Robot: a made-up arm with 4 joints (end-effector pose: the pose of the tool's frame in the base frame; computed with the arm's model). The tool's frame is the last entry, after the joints. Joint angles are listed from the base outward.
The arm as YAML. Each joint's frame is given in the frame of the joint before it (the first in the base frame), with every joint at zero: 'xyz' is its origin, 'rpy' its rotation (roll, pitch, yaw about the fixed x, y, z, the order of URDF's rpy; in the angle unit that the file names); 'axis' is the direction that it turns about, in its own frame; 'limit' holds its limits. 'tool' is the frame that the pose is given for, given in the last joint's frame.
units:
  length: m
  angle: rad
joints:
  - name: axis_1
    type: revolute
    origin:
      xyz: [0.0, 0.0, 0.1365]
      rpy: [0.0, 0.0, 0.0]
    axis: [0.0, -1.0, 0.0]
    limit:
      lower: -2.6
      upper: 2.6
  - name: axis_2
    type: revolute
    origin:
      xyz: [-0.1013, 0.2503, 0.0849]
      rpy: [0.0, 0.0, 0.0]
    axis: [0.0, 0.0, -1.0]
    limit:
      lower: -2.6
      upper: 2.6
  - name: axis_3
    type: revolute
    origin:
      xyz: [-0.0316, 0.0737, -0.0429]
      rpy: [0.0, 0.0, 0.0]
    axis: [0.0, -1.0, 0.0]
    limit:
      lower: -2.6
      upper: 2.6
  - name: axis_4
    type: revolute
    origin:
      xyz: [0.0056, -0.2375, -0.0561]
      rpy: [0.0, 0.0, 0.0]
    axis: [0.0, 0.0, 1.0]
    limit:
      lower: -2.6
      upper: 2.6
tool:
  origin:
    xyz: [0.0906, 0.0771, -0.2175]
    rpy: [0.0, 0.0, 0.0]
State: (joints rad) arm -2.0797 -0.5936 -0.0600 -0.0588
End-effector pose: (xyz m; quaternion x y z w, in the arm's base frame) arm -0.2040 0.2032 0.2576 0.2229 0.8457 0.1420 0.4636
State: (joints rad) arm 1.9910 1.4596 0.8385 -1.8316
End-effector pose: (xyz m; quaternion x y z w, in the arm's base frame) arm 0.2319 0.0117 -0.1405 -0.8052 0.1604 0.4324 0.3728
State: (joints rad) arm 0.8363 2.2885 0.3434 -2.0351
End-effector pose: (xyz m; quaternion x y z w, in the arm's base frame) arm -0.0982 0.3643 -0.2769 -0.3125 -0.0680 0.7564 0.5705
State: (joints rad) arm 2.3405 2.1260 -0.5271 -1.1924
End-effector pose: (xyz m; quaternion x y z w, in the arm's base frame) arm 0.3530 0.4285 0.1317 0.9313 0.1692 -0.2670 0.1810
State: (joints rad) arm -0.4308 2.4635 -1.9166 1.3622
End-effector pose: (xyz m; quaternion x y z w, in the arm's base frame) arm 0.1428 0.4668 0.2720 0.6887 -0.1634 -0.4586 0.5373
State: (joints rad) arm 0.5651 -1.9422 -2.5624 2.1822
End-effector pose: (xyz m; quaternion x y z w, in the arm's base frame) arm -0.1299 0.2153 0.4460 0.0400 0.9513 0.2738 0.1359
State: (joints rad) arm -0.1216 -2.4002 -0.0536 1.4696
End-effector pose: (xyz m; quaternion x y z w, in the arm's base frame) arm -0.0049 0.2259 -0.0925 -0.0448 -0.0023 -0.9331 0.3568
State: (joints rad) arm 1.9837 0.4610 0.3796 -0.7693
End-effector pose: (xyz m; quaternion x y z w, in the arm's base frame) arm 0.1568 0.0144 0.1925 0.4902 -0.7733 -0.2858 0.2828
